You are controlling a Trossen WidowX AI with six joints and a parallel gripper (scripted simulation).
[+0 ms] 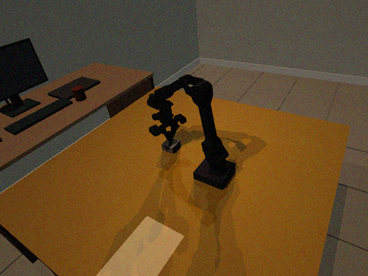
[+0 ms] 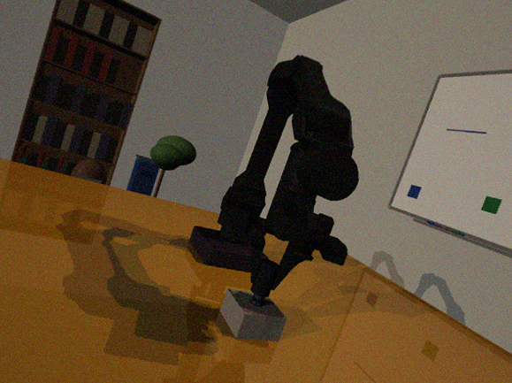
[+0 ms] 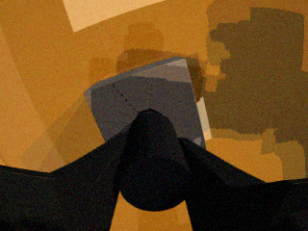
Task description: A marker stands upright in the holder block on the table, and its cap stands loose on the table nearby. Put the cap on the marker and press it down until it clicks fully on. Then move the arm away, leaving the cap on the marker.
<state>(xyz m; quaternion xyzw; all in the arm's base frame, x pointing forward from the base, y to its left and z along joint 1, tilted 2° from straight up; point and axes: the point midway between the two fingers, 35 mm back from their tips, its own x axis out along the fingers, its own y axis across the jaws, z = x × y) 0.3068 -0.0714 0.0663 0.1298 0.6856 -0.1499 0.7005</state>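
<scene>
My gripper tip is now 10 mm below the marker cap. Round my gripper tip: holder block (50 mm below).
</scene>
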